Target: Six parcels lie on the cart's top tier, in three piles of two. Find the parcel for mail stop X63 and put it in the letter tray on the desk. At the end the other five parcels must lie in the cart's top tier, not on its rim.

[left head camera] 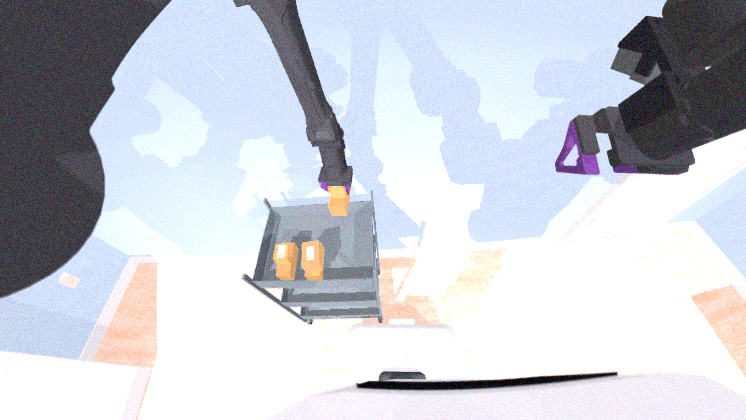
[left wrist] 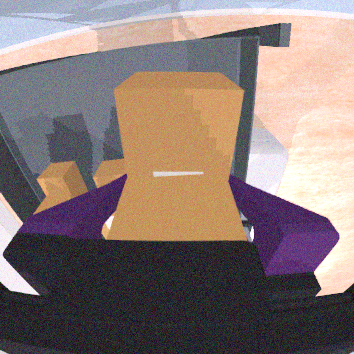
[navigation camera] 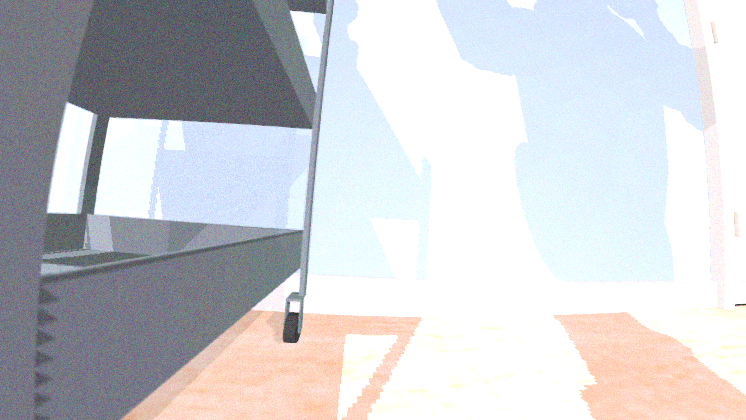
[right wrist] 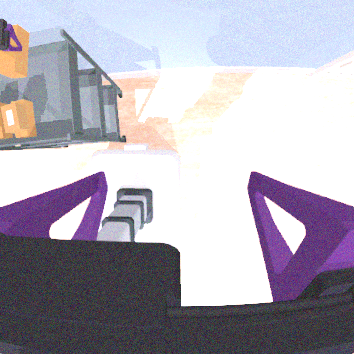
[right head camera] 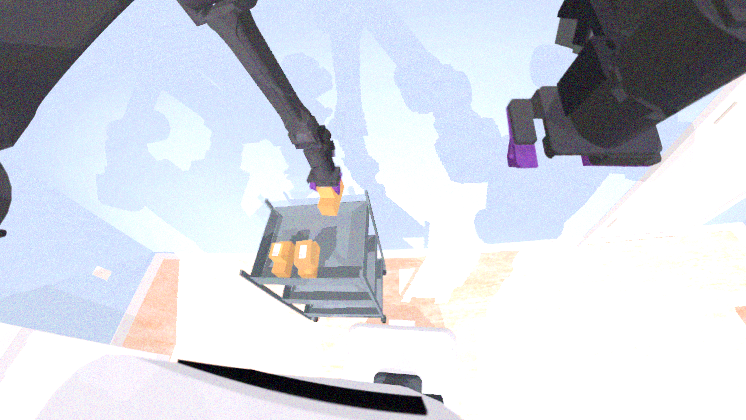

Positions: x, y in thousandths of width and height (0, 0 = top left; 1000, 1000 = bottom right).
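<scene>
There is a white door (right head camera: 927, 442) in my sight, and a grey three-tier cart (right head camera: 468, 677) as well. I can see my left gripper (left head camera: 456, 461), (right head camera: 444, 463), (left wrist: 501, 501). My right gripper (right head camera: 733, 385), (left head camera: 785, 399), (right wrist: 501, 504) is visible to me too.
</scene>
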